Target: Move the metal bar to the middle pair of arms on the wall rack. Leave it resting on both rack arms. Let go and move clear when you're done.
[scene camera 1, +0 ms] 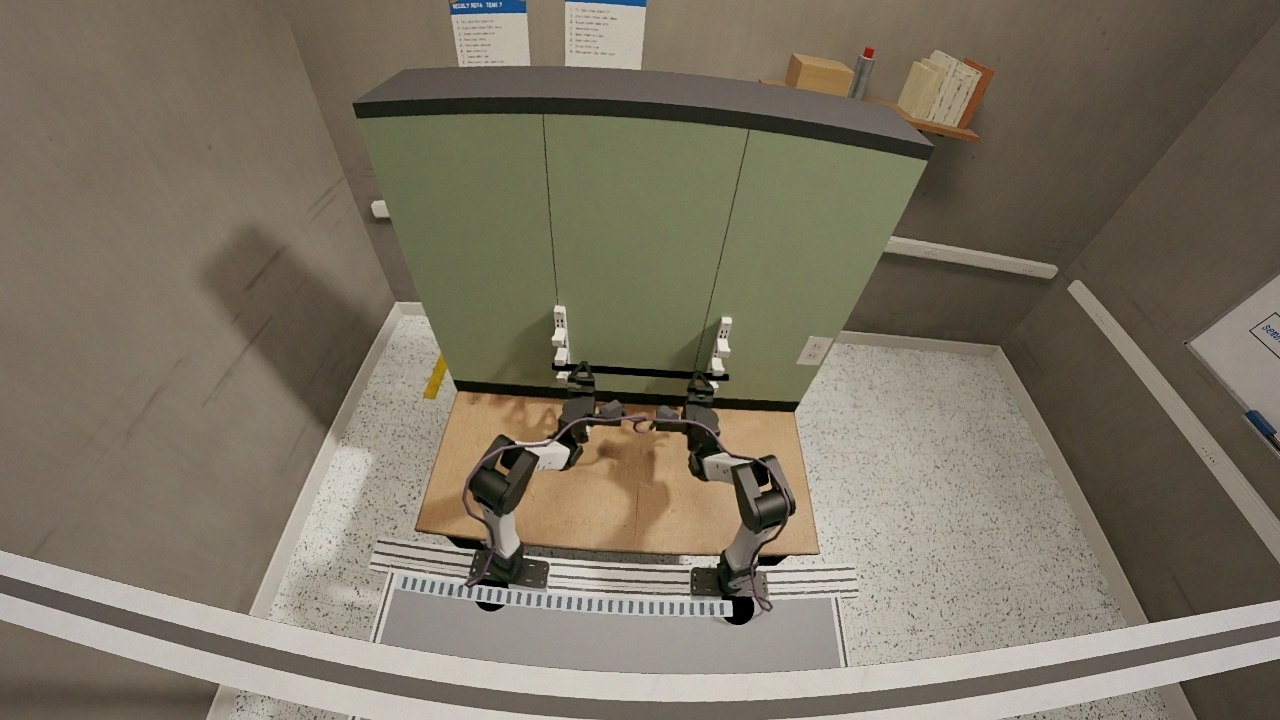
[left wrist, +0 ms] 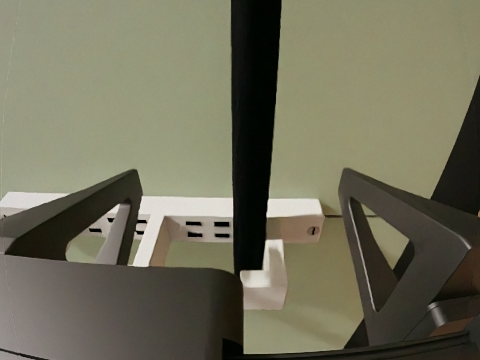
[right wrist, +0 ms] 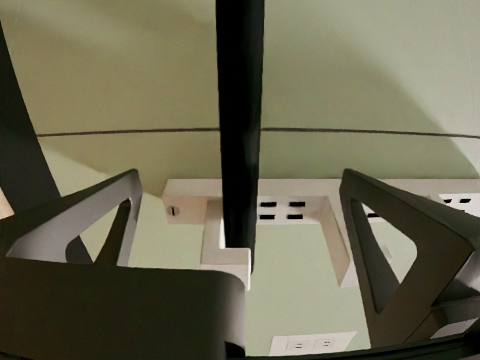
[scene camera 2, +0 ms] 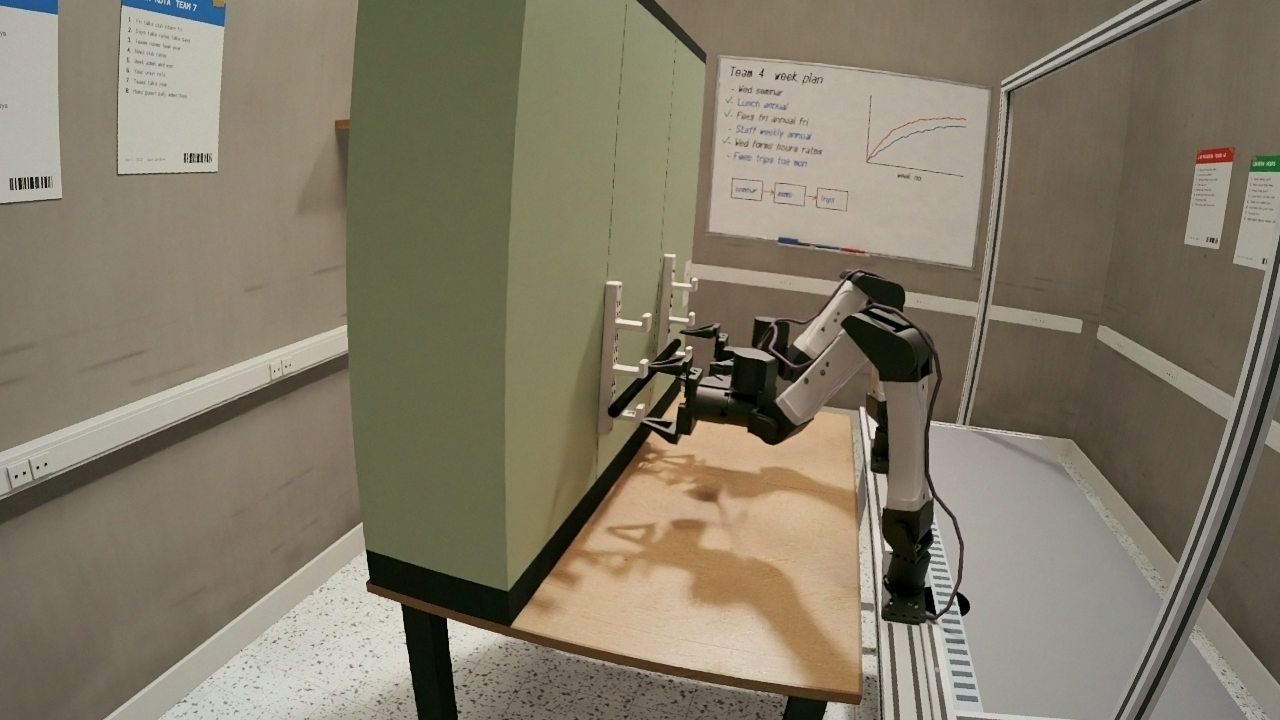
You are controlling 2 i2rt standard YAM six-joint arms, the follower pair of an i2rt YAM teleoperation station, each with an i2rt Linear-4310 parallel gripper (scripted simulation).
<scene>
black metal bar: scene camera 1; left wrist; right wrist 239, 38; scene camera 2 629, 394
same spot on black metal bar: [left wrist: 255, 39] = [scene camera 1: 607, 372]
</scene>
